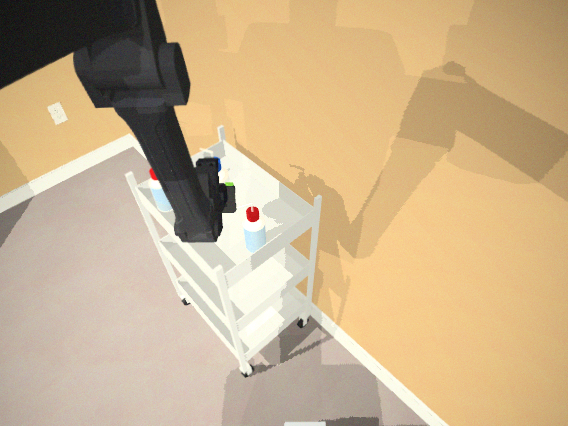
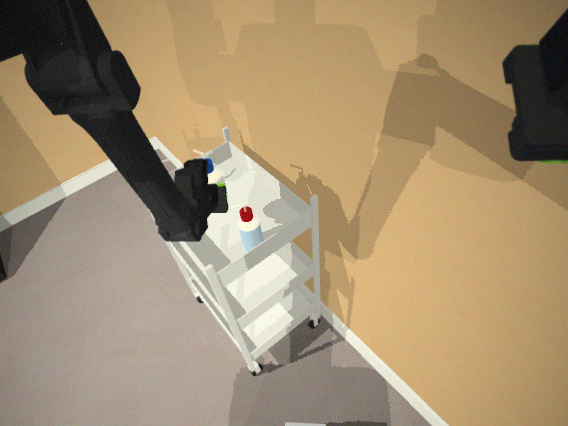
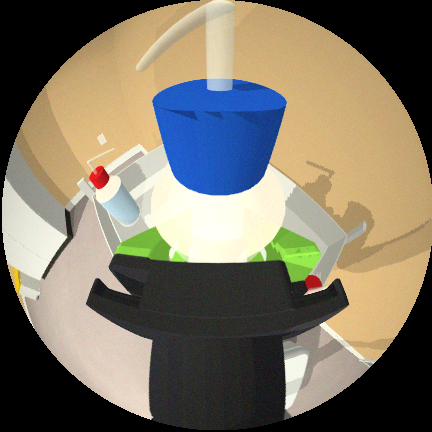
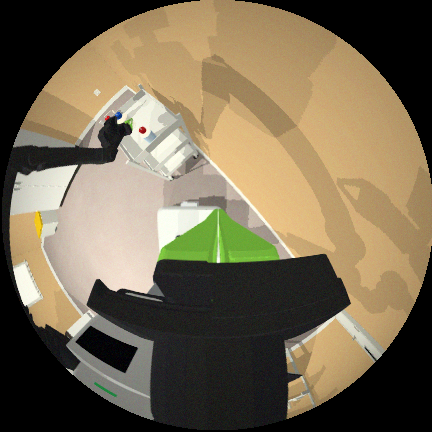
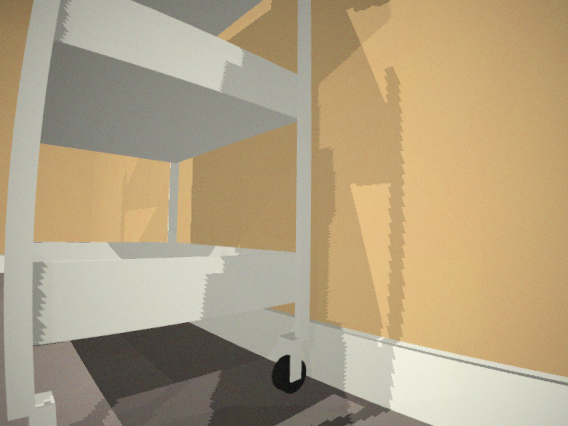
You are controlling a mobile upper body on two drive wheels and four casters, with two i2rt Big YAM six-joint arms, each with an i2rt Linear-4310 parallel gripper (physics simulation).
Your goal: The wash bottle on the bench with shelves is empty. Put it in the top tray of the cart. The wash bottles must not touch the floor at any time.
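Places are measured from the left arm's base along level axes (x ahead, y left, z up), in metres.
Where they show: left gripper, between the fingertips: (image 3: pixel 217 214) (image 4: pixel 128 119); right gripper, between the fingertips: (image 2: pixel 519 150) (image 4: pixel 217 214).
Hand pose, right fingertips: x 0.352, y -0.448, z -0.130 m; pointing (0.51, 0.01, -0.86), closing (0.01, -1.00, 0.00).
Each offset is from my right fingertips to the top centre of the thing.
The wash bottle {dz -0.323, dx +0.416, dy +0.454 m} (image 1: pixel 216 164) (image 2: pixel 209 165) (image 3: pixel 220 145) (image 4: pixel 118 115) has a blue cap, pale body and bent spout. My left gripper (image 1: pixel 227 186) (image 2: pixel 220 186) (image 3: pixel 217 214) (image 4: pixel 128 119) is shut on it and holds it upright over the far part of the top tray of the white cart (image 1: pixel 316 225) (image 2: pixel 315 225) (image 5: pixel 303 175). The bottle's base is hidden, so I cannot tell whether it touches the tray. My right gripper (image 4: pixel 217 214) is shut, with nothing between its green fingers, well away from the cart.
A red-capped bottle {dz -0.443, dx +0.358, dy +0.371 m} (image 1: pixel 255 233) (image 2: pixel 250 233) (image 3: pixel 313 282) stands at the near end of the top tray. Another red-capped bottle {dz -0.443, dx +0.524, dy +0.638 m} (image 1: pixel 161 195) (image 3: pixel 120 202) stands at the tray's left side. The cart stands beside the orange wall (image 1: pixel 475 250) (image 5: pixel 475 175).
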